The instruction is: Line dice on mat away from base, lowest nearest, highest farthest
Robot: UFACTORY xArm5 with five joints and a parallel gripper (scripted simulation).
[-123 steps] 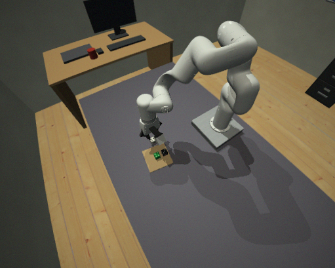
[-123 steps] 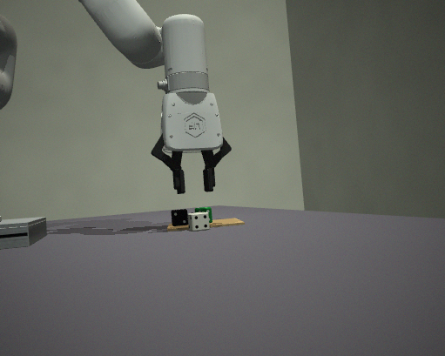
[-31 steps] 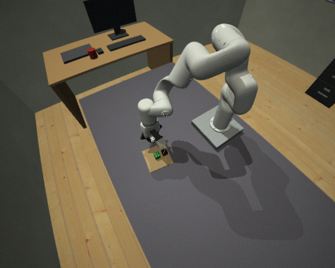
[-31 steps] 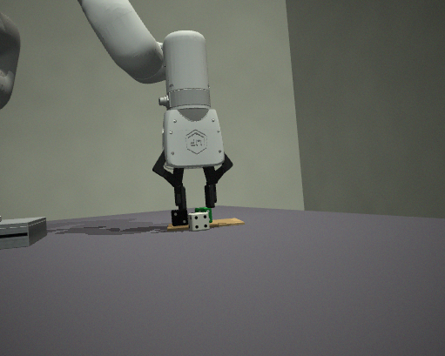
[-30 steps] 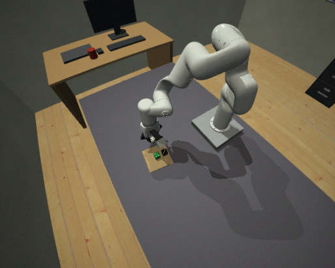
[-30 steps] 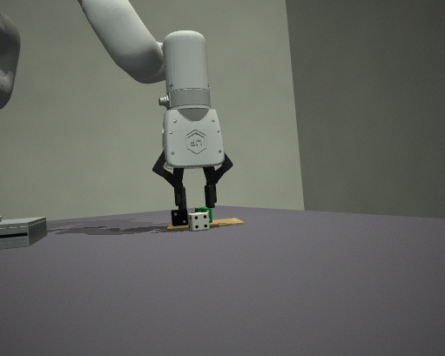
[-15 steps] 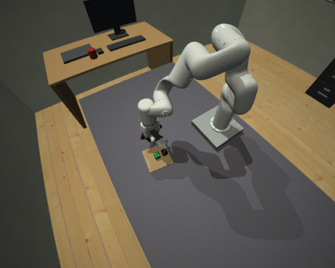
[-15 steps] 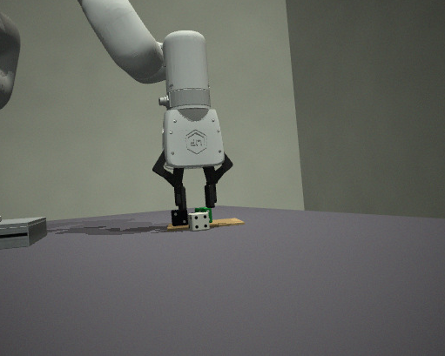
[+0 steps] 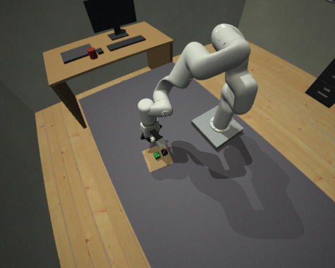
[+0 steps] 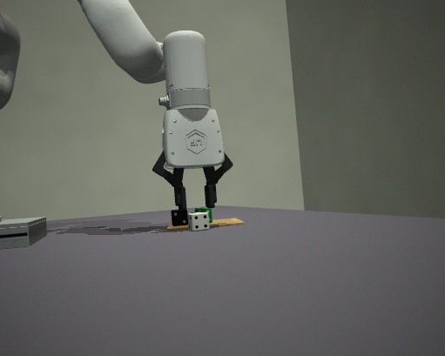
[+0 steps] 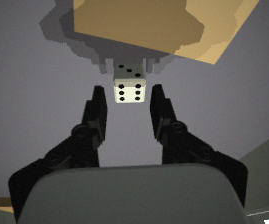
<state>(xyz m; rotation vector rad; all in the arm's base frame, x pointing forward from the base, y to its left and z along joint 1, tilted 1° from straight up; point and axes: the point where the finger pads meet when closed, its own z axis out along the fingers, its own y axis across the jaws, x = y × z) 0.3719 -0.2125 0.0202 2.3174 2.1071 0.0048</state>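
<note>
Right now the white die is 40 mm below my hand. From my hand the other things lie so: tan mat (90 mm to the left, 50 mm below, 50 mm ahead); green die (90 mm to the left, 50 mm ahead, 40 mm below); black die (110 mm to the left, 40 mm below).
</note>
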